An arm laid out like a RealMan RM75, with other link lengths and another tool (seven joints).
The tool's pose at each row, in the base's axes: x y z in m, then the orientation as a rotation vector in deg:
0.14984 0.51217 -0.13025 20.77 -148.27 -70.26
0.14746 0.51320 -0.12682 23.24 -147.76 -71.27
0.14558 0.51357 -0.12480 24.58 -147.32 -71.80
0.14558 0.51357 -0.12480 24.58 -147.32 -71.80
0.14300 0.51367 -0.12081 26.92 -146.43 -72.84
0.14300 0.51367 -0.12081 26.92 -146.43 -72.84
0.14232 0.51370 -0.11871 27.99 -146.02 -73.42
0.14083 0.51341 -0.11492 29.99 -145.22 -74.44
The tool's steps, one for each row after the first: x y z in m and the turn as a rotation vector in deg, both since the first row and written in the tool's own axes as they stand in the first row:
0.00231 0.00358 -0.00057 -0.51 0.42 -1.76
0.00419 0.00560 -0.00092 -0.84 0.78 -2.67
0.00419 0.00560 -0.00092 -0.84 0.78 -2.67
0.00706 0.00908 -0.00244 -1.53 1.42 -4.28
0.00706 0.00908 -0.00244 -1.53 1.42 -4.28
0.00794 0.01081 -0.00348 -1.90 1.66 -5.04
0.00989 0.01377 -0.00552 -2.57 2.13 -6.46

